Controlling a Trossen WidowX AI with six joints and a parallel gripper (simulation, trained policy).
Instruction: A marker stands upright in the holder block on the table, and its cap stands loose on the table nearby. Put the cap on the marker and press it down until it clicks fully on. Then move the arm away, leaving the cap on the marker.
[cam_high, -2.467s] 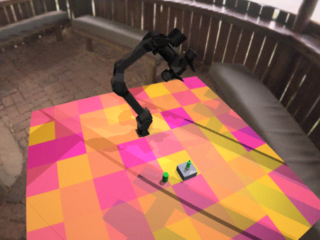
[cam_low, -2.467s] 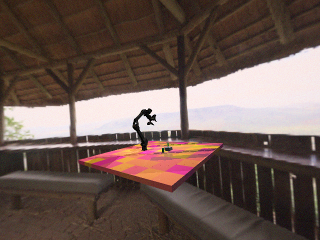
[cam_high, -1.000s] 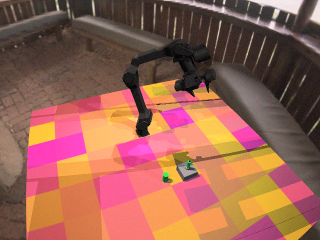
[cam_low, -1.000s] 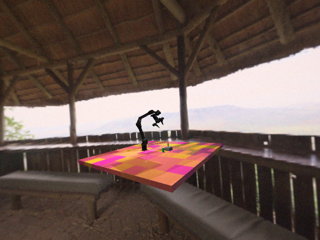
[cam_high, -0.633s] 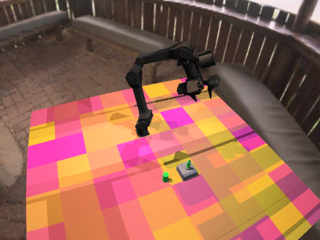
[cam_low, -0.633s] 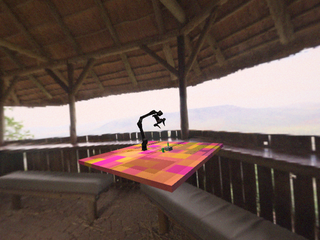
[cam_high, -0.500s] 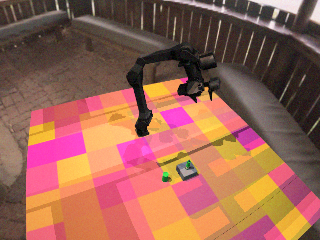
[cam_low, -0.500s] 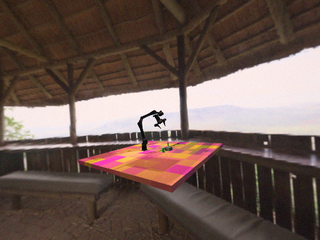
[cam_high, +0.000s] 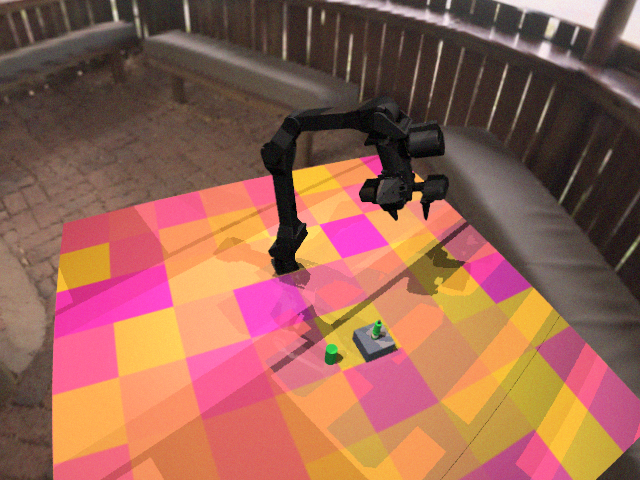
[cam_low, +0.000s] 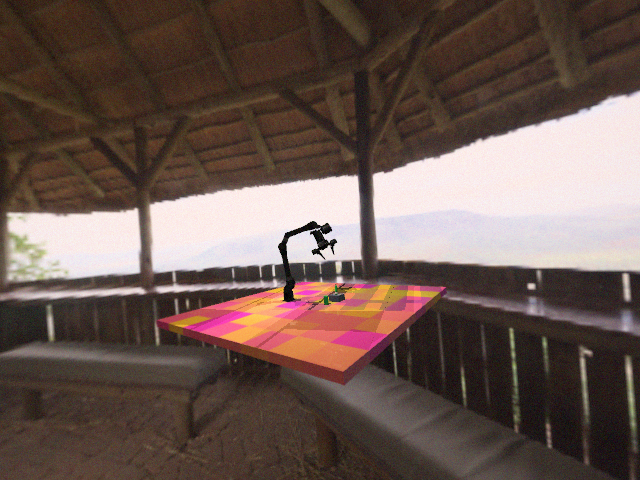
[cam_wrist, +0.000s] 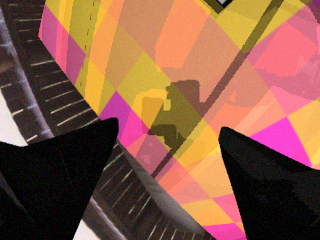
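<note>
Right now the green cap is 24 cm below my gripper tip, 23 cm to the right of it and 11 cm ahead of it. From my gripper tip the other things lie so: grey holder block: 24 cm below, 12 cm to the right, 12 cm ahead.
</note>
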